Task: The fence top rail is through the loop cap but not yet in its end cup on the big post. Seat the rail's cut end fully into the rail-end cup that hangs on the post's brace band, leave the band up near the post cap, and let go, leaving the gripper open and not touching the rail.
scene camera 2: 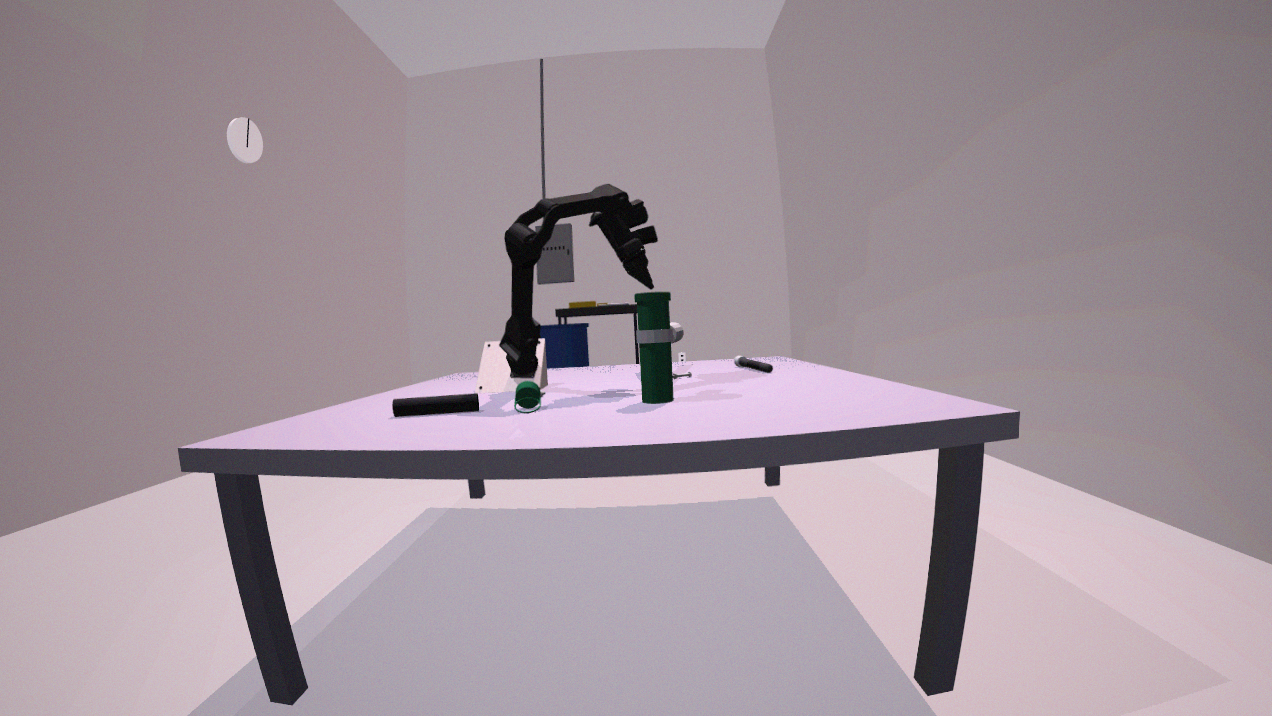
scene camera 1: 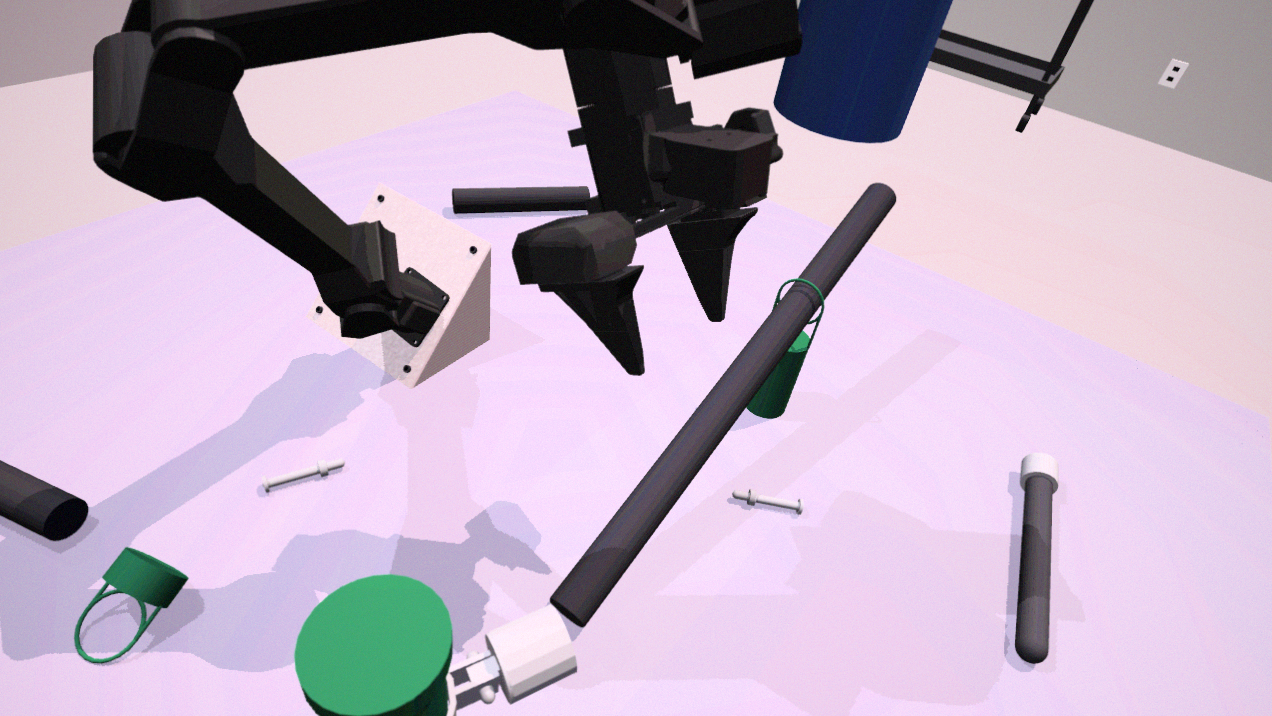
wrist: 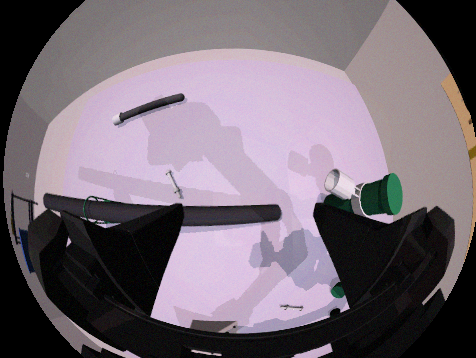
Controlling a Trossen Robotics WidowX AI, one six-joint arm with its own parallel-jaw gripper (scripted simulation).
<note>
My gripper (scene camera 1: pixel 679 346) is open, with nothing in its grasp. Further things: a dark top rail (scene camera 1: pixel 582 592), a green loop cap (scene camera 1: pixel 147 579), a dark tube (scene camera 1: pixel 559 198) and a dark tube (scene camera 2: pixel 415 406).
The dark top rail is seen too in the wrist view (wrist: pixel 195 216). My gripper is seen too in scene camera 2 (scene camera 2: pixel 651 286) and in the wrist view (wrist: pixel 250 211).
</note>
